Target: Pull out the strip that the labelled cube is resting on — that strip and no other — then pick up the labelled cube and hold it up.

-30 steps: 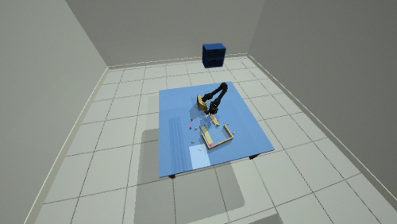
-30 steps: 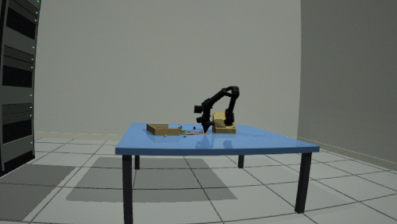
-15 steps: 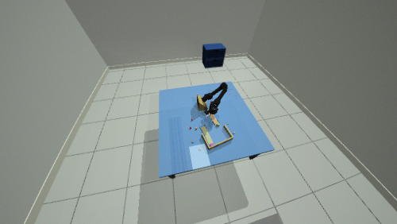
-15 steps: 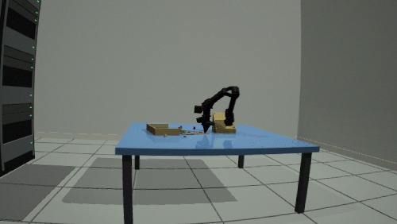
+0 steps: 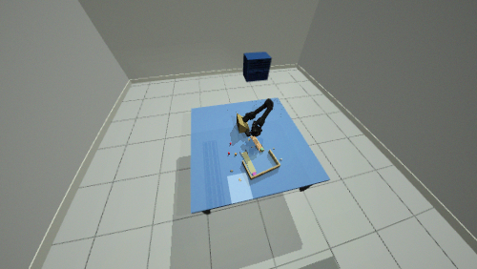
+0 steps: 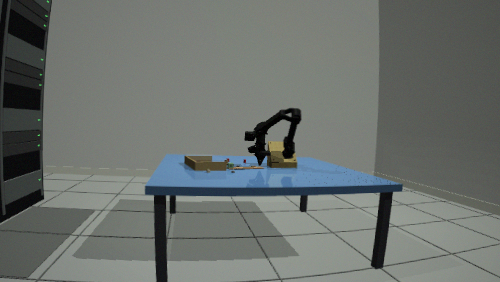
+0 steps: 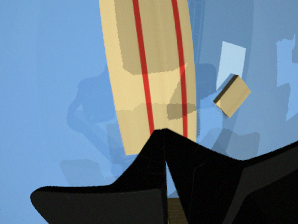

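The orange strip is 100 mm ahead of my gripper tip, 10 mm to the left of it and 10 mm below it.
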